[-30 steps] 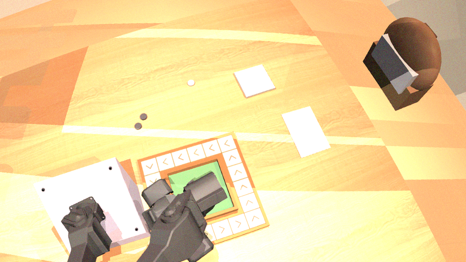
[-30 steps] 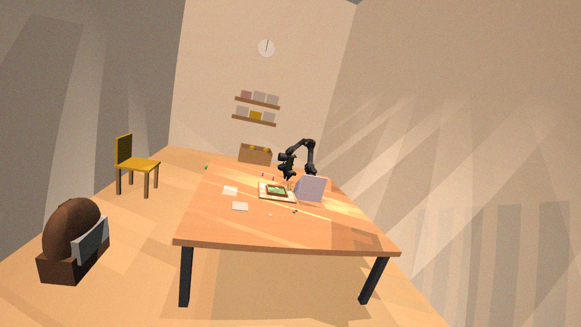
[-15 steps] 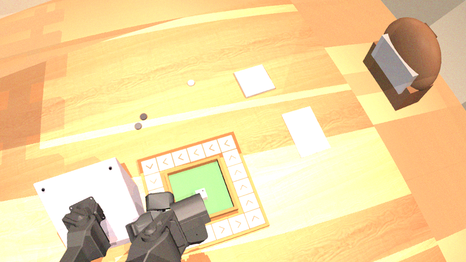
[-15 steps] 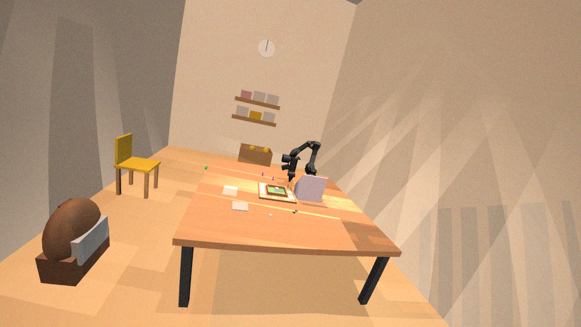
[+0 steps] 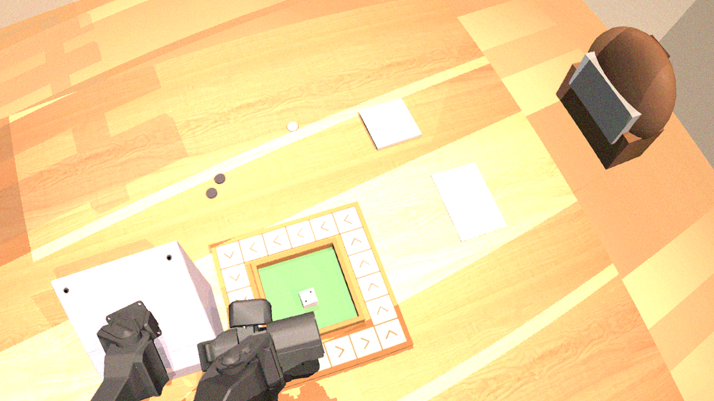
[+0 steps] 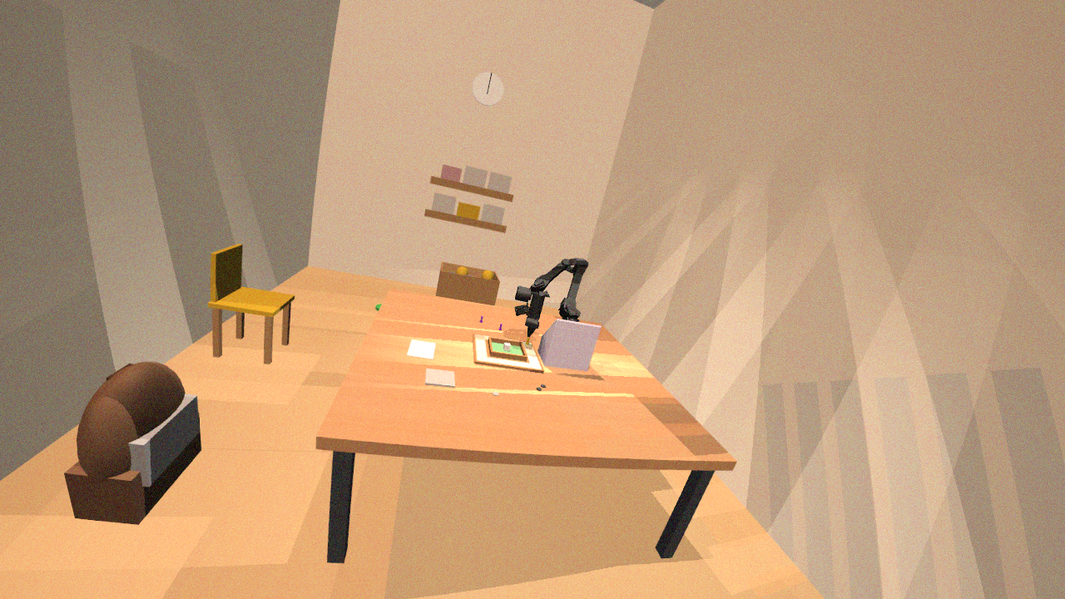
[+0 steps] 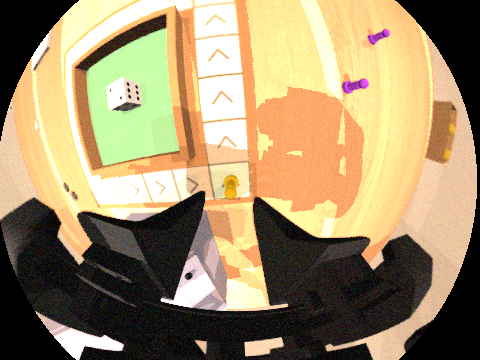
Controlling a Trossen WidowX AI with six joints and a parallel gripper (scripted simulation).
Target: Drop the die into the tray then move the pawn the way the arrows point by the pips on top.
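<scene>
My gripper tip is now 30 mm above the yellow pawn. From my gripper tip the other things lie so: white disc (240 mm ahead, 440 mm to the left, 50 mm below); white die (120 mm ahead, 90 mm to the left, 30 mm below); dice tray (120 mm ahead, 100 mm to the left, 50 mm below).
</scene>
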